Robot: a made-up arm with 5 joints.
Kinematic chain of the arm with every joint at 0, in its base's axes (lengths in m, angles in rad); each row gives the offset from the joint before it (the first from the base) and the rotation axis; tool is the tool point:
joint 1: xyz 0 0 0.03 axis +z
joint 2: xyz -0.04 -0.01 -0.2 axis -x
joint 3: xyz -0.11 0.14 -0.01 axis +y
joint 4: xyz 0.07 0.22 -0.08 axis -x
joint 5: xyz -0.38 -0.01 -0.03 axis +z
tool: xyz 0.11 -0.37 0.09
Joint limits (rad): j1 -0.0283..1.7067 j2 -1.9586..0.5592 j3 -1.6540..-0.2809 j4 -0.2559..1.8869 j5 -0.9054..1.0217
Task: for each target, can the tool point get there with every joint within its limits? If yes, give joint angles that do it. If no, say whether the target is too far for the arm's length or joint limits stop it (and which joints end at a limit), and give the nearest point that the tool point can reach.
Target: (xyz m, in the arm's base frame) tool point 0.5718 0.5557 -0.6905
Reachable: no: joint limits stop it (at a limit: joint 1, joint 2, joint 3, joint 4, joint 5) | nearest point 0.2646 0.0343 -0.6377 | short by 0.607 m
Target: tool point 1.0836 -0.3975 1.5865
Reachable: no: too far | nearest point 0.3571 -0.4462 0.3230 | short by 1.458 m
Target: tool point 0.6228 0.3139 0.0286
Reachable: no: joint limits stop it (at a limit: joint 1, joint 2, joint 3) | nearest point 0.2868 -0.1226 0.1453 | short by 0.563 m
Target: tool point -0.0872 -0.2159 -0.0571
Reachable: yes | joints 1.4192 -0.8792 -0.8072 0.3824 0.5262
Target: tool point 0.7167 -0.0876 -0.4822
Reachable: no: joint limits stop it (at a limit: joint 1, joint 2, joint 4) | nearest point 0.2931 -0.1368 -0.5627 | short by 0.434 m
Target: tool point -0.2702 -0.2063 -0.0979
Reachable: yes | joints 1.0362 -1.5451 -1.4419 0.5096 0.1506
